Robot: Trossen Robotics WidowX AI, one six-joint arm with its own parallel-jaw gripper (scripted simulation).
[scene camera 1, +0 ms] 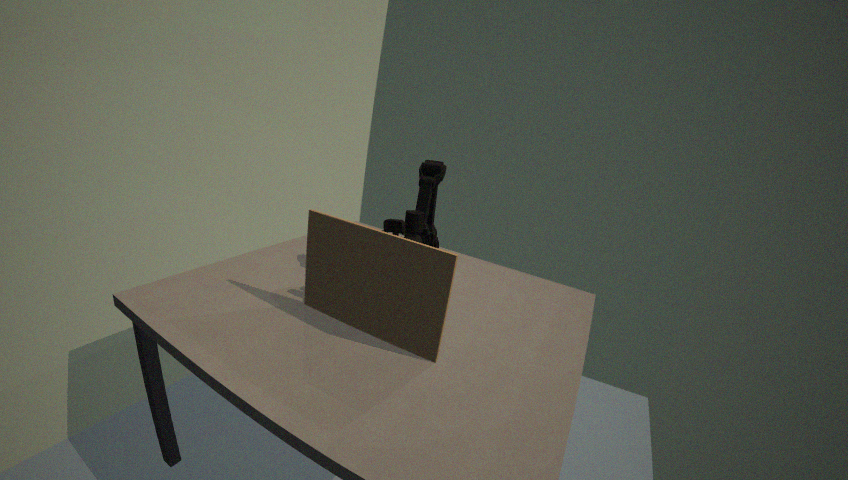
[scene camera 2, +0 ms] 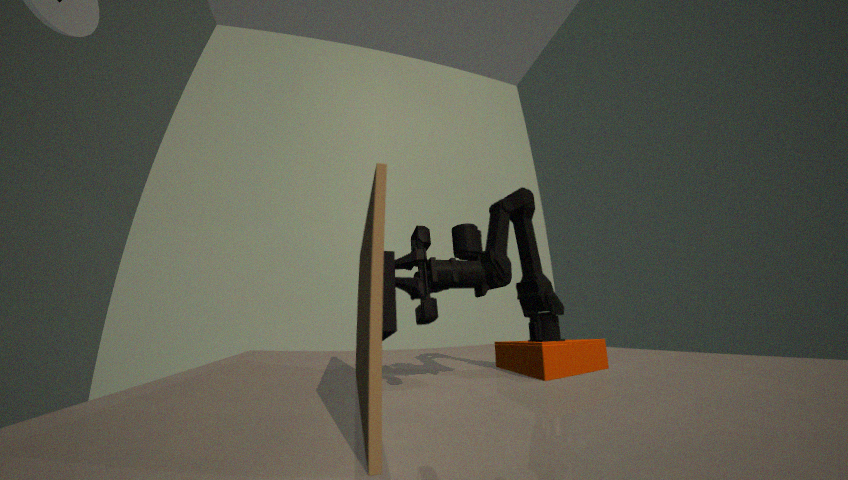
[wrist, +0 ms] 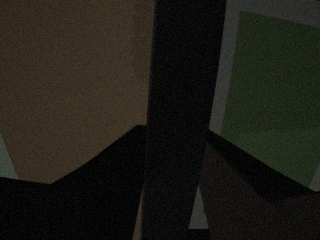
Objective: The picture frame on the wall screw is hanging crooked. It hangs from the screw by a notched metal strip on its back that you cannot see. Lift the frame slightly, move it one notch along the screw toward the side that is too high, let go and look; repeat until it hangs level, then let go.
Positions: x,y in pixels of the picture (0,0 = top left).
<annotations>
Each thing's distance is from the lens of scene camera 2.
picture frame (scene camera 2: pixel 389 327): 0.38 m
wall board (scene camera 2: pixel 369 353): 0.26 m
The marked spots on the wall board and the picture frame are 0.13 m apart.
</annotations>
